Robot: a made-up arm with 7 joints.
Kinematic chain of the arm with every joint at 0, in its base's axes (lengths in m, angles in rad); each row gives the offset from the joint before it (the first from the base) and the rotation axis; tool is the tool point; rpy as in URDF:
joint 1: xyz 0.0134 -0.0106 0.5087 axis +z
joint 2: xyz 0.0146 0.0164 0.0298 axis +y
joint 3: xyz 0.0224 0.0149 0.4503 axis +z
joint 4: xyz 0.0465 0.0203 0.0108 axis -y
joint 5: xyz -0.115 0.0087 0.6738 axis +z
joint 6: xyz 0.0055 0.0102 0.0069 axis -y
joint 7: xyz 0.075 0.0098 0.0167 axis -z
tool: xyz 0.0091 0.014 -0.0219 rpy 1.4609 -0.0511 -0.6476
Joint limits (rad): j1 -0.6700..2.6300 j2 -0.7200..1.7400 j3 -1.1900..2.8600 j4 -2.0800..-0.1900 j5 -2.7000..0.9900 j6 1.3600..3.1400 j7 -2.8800..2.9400
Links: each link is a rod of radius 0.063 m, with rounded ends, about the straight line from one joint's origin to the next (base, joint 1, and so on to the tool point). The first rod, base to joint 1, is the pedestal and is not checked.
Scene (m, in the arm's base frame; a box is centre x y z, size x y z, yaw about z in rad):
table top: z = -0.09
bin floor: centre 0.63 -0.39 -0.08 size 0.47 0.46 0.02 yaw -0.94
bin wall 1: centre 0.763 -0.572 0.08 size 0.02 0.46 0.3 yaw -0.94
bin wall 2: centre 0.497 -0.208 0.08 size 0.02 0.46 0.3 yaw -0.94
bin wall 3: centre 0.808 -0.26 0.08 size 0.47 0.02 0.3 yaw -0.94
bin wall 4: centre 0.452 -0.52 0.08 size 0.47 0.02 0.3 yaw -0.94
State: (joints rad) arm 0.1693 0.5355 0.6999 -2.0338 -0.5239 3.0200 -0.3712
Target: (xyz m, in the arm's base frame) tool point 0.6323 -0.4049 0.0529
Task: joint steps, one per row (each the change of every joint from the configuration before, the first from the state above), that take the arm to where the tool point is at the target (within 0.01 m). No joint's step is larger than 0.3 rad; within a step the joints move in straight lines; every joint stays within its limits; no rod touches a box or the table.
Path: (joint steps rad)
1: -0.0825 -0.0040 -0.2482 -0.0092 -0.1804 0.0240 -0.0187
2: -0.0825 -0.0039 -0.2482 -0.0093 -0.1803 0.0240 -0.0186
3: -0.0825 -0.0040 -0.2482 -0.0092 -0.1804 0.0240 -0.0187
4: -0.0825 -0.0040 -0.2482 -0.0093 -0.1804 0.0240 -0.0186
5: -0.0825 -0.0039 -0.2482 -0.0092 -0.1803 0.0240 -0.0187
6: -0.0943 0.1268 0.1075 0.0356 0.2429 -0.0541 0.0253
7: -0.0943 0.1269 0.1076 0.0356 0.2428 -0.0541 0.0253
8: -0.0943 0.1268 0.1076 0.0356 0.2429 -0.0540 0.0253
9: -0.0942 0.1269 0.1075 0.0356 0.2429 -0.0541 0.0253

